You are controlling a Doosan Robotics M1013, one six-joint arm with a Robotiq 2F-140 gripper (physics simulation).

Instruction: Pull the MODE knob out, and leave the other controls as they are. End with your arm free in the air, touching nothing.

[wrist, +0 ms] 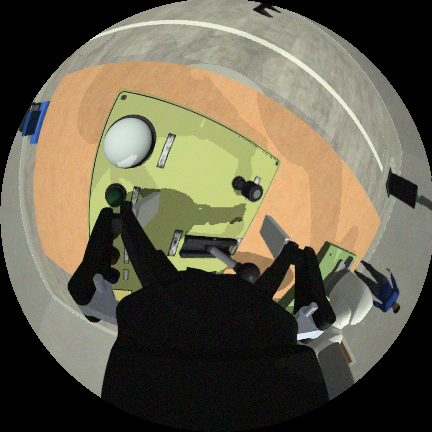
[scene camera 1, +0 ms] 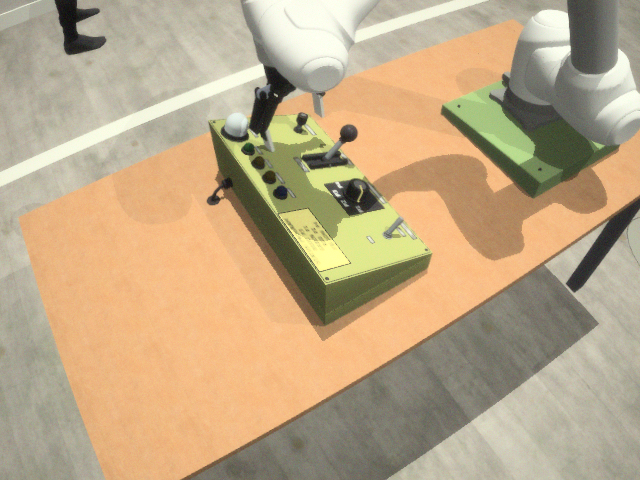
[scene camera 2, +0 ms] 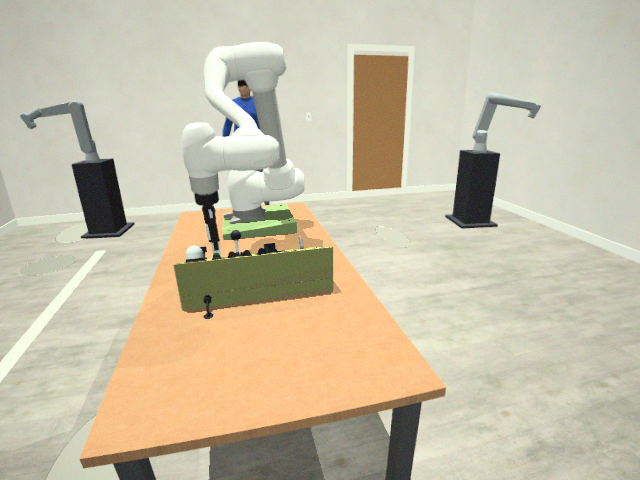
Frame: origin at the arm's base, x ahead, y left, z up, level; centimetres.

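Seen in the pictures: gripper, fingertip midpoint: [wrist: 211, 212] [scene camera 1: 295, 130] [scene camera 2: 214, 248]; arm's base, origin of the base link: [wrist: 333, 278] [scene camera 1: 532, 105] [scene camera 2: 248, 216].
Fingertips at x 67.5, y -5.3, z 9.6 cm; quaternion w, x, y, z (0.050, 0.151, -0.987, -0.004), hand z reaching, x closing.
Pixels of each thing's top centre, then the offset from my fingertips to it. "spot": a spot on its surface instead.
- short stem, surface spot: [wrist: 252, 191] [scene camera 1: 300, 114] spot: dx -3.2, dy -4.9, dz -0.3 cm
- black rotary knob with a yellow line, middle of its top: [scene camera 1: 358, 183] dx -6.4, dy +19.0, dz -1.0 cm
- green button, surface spot: [wrist: 115, 194] [scene camera 1: 248, 142] spot: dx +11.4, dy +2.1, dz +2.8 cm
- ball-topped lever, middle of its top: [wrist: 250, 282] [scene camera 1: 349, 126] [scene camera 2: 235, 230] dx -10.3, dy +6.3, dz +2.9 cm
- white dome, surface spot: [wrist: 128, 142] spot: dx +10.8, dy -4.0, dz +5.8 cm
- metal toggle, middle of its top: [scene camera 1: 395, 220] dx -8.9, dy +30.8, dz -0.9 cm
- small black lever, surface spot: [scene camera 1: 218, 190] [scene camera 2: 208, 304] spot: dx +19.8, dy +0.3, dz -10.7 cm
The green control box [scene camera 1: 310, 196] [scene camera 2: 258, 281] [wrist: 200, 165] stands on the table. A small black knob on a short stem [scene camera 1: 301, 119] [wrist: 252, 191] stands at its top end, upright from the panel. A black rotary knob with a yellow line [scene camera 1: 357, 190] sits on a dark plate. No label reads clearly, so I cannot tell which is MODE. My gripper [scene camera 1: 293, 123] [wrist: 211, 212] is open with nothing between its pads. It hangs low over the panel, one finger close to the green button [scene camera 1: 248, 148] [wrist: 115, 194], the other beyond the box's edge; contact is unclear.
A ball-topped lever [scene camera 1: 348, 133] [wrist: 248, 272] stands beside the gripper. A white dome [scene camera 1: 236, 125] [scene camera 2: 194, 252] [wrist: 128, 142] is at the box's corner. Coloured buttons run along one side. A metal toggle [scene camera 1: 394, 227] is farther along. A small black lever [scene camera 1: 219, 191] [scene camera 2: 207, 306] projects from the box's side.
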